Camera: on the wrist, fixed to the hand. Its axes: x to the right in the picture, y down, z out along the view.
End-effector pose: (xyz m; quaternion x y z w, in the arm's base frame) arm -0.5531 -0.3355 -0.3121 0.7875 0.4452 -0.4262 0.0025
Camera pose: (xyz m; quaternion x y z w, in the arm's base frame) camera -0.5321 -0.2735 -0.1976 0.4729 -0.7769 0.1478 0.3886
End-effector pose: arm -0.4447 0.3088 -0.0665 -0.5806 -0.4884 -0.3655 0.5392
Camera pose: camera -0.5039 0.1911 -0.0594 -0.4311 0.6827 0.4436 0.3890
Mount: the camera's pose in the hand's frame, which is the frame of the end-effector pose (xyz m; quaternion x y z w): -0.0287 -0.0657 -0.1107 0.0395 -0.1430 -0.9883 0.0355
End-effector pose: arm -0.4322 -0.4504 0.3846 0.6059 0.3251 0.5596 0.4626
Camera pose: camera -0.5371 -0.4311 0.3070 -0.2015 0.5663 -0.5368 0.5920
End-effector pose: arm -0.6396 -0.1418 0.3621 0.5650 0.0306 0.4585 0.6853
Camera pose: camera -0.6792 -0.0743 0.2559 0.0824 0.4796 -0.7430 0.4595
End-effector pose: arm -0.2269 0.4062 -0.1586 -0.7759 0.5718 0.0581 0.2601
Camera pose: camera -0.1993 0.3926 -0.0303 -0.5741 -0.7814 -0.1666 0.1791
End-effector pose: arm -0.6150 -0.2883 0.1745 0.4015 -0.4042 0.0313 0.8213
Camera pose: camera -0.5389 -0.2491 0.0742 -0.4506 -0.2662 0.8520 0.0136
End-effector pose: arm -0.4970 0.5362 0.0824 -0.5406 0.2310 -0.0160 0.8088
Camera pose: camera -0.5512 0.4209 0.1164 -0.2178 -0.6424 -0.7317 0.0673
